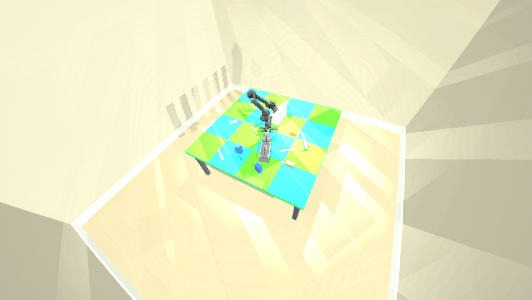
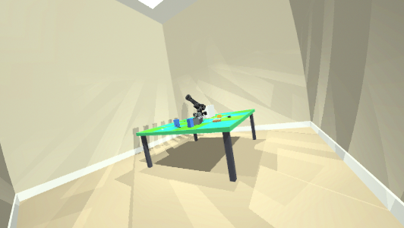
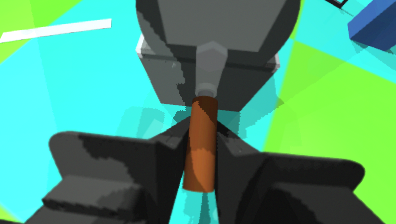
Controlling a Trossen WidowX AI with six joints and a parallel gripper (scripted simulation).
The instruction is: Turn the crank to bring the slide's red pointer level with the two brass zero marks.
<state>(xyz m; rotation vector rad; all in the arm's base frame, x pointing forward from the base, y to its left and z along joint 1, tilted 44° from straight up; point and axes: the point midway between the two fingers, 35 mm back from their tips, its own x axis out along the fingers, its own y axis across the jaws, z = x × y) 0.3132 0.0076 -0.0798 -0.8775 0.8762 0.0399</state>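
Right now the crank handle is 2 cm behind my gripper tip, 1 cm to the right of it and 3 cm above it. From my gripper tip the other things lie so: red pointer: 19 cm ahead, 8 cm to the left, 5 cm above; then orange piece: 17 cm behind, 20 cm to the left, 1 cm below; then black L-shaped key: 33 cm ahead, 10 cm to the right, 2 cm below.
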